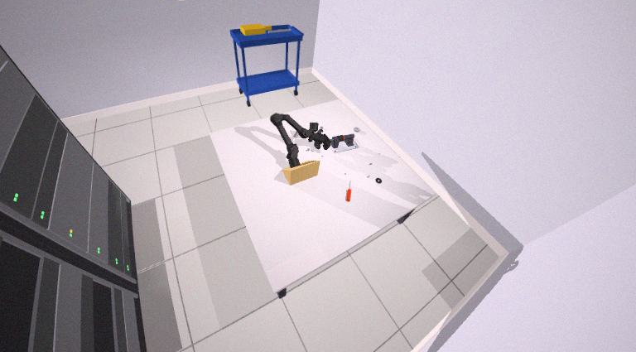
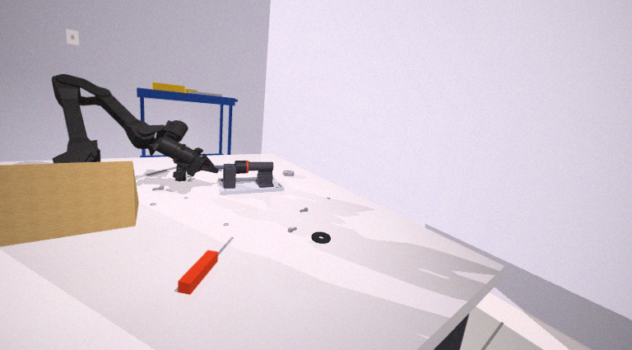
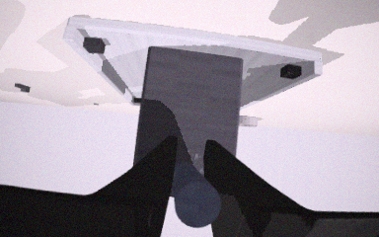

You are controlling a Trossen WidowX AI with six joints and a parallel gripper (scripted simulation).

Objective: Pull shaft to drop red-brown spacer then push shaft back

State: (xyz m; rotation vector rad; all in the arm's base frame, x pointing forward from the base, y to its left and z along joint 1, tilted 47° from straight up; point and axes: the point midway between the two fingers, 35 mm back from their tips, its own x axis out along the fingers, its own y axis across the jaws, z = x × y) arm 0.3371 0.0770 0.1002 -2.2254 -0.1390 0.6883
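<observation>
My gripper tip is now 60 mm short of the round shaft, 10 mm to the left of it and 20 mm below it. The rest, counted from my gripper tip: grey ring (340 mm ahead, 100 mm to the left, 60 mm below); then red-brown spacer (100 mm ahead, 10 mm to the right, 20 mm above).
</observation>
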